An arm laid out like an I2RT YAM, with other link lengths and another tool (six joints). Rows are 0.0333 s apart.
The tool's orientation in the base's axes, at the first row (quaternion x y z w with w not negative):
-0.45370, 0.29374, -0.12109, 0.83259
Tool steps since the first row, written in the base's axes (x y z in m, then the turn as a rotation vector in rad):
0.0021, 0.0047, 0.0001, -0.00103, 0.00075, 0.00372
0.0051, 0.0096, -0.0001, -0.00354, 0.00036, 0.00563
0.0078, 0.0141, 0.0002, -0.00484, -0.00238, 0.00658
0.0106, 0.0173, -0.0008, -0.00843, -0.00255, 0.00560
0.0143, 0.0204, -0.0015, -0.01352, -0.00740, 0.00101
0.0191, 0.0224, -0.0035, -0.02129, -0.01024, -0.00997
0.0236, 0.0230, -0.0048, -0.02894, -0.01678, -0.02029
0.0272, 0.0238, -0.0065, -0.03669, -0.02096, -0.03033
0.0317, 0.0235, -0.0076, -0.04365, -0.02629, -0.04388
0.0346, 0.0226, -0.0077, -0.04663, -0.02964, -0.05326
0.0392, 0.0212, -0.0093, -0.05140, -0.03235, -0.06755
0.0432, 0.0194, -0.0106, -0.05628, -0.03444, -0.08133
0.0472, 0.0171, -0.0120, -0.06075, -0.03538, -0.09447
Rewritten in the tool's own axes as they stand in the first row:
-0.0006, 0.0024, 0.0045, -0.00258, -0.00259, 0.00144
-0.0004, 0.0051, 0.0096, -0.00513, -0.00422, 0.00047
-0.0005, 0.0072, 0.0144, -0.00524, -0.00646, -0.00179
0.0007, 0.0096, 0.0179, -0.00766, -0.00551, -0.00447
0.0024, 0.0117, 0.0219, -0.00771, -0.00409, -0.01274
0.0061, 0.0142, 0.0253, -0.00842, 0.00390, -0.02391
0.0099, 0.0153, 0.0279, -0.00755, 0.00927, -0.03725
0.0130, 0.0169, 0.0299, -0.00797, 0.01574, -0.04893
0.0172, 0.0174, 0.0319, -0.00589, 0.02441, -0.06238
0.0200, 0.0168, 0.0330, -0.00314, 0.03048, -0.07036
0.0249, 0.0170, 0.0341, -0.00026, 0.04109, -0.08101
0.0294, 0.0168, 0.0347, 0.00205, 0.05163, -0.09109
0.0342, 0.0164, 0.0350, 0.00391, 0.06226, -0.09988

